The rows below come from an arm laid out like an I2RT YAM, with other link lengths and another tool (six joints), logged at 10 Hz.
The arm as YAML. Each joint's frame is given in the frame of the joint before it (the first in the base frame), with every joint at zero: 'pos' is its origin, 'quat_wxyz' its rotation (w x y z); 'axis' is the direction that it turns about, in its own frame. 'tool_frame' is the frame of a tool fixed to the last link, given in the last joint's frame.
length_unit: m
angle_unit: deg
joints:
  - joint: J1
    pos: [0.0, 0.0, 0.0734]
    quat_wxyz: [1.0, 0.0, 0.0, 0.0]
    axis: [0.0, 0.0, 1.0]
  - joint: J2
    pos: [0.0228, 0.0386, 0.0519]
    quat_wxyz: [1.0, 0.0, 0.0, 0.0]
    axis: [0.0, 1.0, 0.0]
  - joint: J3
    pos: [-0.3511, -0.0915, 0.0]
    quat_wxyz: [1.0, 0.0, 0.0, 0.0]
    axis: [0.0, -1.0, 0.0]
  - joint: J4
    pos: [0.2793, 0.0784, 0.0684]
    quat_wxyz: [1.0, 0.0, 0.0, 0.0]
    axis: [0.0, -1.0, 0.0]
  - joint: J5
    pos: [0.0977, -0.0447, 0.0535]
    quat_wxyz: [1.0, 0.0, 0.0, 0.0]
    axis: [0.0, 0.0, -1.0]
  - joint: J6
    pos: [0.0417, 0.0, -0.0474]
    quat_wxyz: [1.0, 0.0, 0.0, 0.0]
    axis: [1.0, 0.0, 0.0]
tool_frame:
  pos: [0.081, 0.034, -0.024]
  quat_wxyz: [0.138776, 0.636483, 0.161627, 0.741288]
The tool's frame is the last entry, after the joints.
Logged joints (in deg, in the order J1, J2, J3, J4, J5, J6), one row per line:
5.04 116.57 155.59 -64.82 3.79 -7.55
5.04 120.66 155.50 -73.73 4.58 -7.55
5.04 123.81 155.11 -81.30 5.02 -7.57
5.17 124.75 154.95 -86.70 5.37 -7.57
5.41 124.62 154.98 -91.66 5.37 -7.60
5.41 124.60 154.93 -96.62 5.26 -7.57
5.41 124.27 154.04 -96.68 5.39 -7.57
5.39 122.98 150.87 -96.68 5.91 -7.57
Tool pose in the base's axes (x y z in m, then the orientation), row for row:
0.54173 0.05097 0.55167 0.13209 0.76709 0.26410 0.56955
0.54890 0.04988 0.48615 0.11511 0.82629 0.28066 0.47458
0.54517 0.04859 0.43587 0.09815 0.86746 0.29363 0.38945
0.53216 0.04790 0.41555 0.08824 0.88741 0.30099 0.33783
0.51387 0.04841 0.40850 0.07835 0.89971 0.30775 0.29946
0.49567 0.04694 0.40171 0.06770 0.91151 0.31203 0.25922
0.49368 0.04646 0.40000 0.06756 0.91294 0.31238 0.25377
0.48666 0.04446 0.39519 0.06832 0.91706 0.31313 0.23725
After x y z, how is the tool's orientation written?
As a quaternion, w x y z.
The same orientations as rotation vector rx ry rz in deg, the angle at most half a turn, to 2 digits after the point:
127.55 43.91 94.70
138.73 47.12 79.68
147.08 49.79 66.03
151.34 51.33 57.61
154.34 52.79 51.37
157.36 53.87 44.75
157.62 53.93 43.81
158.26 54.04 40.94

